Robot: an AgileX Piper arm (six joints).
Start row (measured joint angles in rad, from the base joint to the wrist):
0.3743 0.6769 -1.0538 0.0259 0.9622 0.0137
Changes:
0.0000 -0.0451 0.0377 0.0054 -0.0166 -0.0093
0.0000 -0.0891 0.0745 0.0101 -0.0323 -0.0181
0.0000 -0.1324 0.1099 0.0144 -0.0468 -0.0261
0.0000 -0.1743 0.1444 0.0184 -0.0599 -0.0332
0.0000 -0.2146 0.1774 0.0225 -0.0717 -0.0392
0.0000 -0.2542 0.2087 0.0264 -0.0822 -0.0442
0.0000 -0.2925 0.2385 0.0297 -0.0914 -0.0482
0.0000 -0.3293 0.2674 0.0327 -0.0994 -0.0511
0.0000 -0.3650 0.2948 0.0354 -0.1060 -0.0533
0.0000 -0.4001 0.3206 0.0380 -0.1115 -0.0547
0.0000 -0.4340 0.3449 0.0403 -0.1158 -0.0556
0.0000 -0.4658 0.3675 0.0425 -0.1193 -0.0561
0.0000 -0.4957 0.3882 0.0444 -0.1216 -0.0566
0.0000 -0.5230 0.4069 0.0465 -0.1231 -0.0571
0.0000 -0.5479 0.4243 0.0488 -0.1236 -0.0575
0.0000 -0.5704 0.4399 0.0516 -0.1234 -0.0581
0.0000 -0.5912 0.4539 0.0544 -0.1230 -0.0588
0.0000 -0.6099 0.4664 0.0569 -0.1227 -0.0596
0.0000 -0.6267 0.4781 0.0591 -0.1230 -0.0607
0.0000 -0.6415 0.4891 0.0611 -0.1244 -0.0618
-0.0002 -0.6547 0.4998 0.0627 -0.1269 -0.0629
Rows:
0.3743 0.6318 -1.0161 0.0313 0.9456 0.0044
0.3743 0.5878 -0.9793 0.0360 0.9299 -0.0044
0.3743 0.5445 -0.9439 0.0403 0.9154 -0.0124
0.3743 0.5026 -0.9094 0.0443 0.9023 -0.0195
0.3743 0.4623 -0.8764 0.0484 0.8905 -0.0255
0.3743 0.4227 -0.8451 0.0523 0.8800 -0.0305
0.3743 0.3844 -0.8153 0.0556 0.8708 -0.0345
0.3743 0.3476 -0.7864 0.0586 0.8628 -0.0374
0.3743 0.3119 -0.7590 0.0613 0.8562 -0.0396
0.3743 0.2768 -0.7332 0.0639 0.8507 -0.0410
0.3743 0.2429 -0.7089 0.0662 0.8464 -0.0419
0.3743 0.2111 -0.6863 0.0684 0.8429 -0.0424
0.3743 0.1812 -0.6656 0.0703 0.8406 -0.0429
0.3743 0.1539 -0.6469 0.0724 0.8391 -0.0434
0.3743 0.1290 -0.6295 0.0747 0.8386 -0.0438
0.3743 0.1065 -0.6139 0.0775 0.8388 -0.0444
0.3743 0.0857 -0.5999 0.0803 0.8392 -0.0451
0.3743 0.0670 -0.5874 0.0828 0.8395 -0.0459
0.3743 0.0502 -0.5757 0.0850 0.8392 -0.0470
0.3743 0.0354 -0.5647 0.0870 0.8378 -0.0481
0.3741 0.0222 -0.5540 0.0886 0.8353 -0.0492

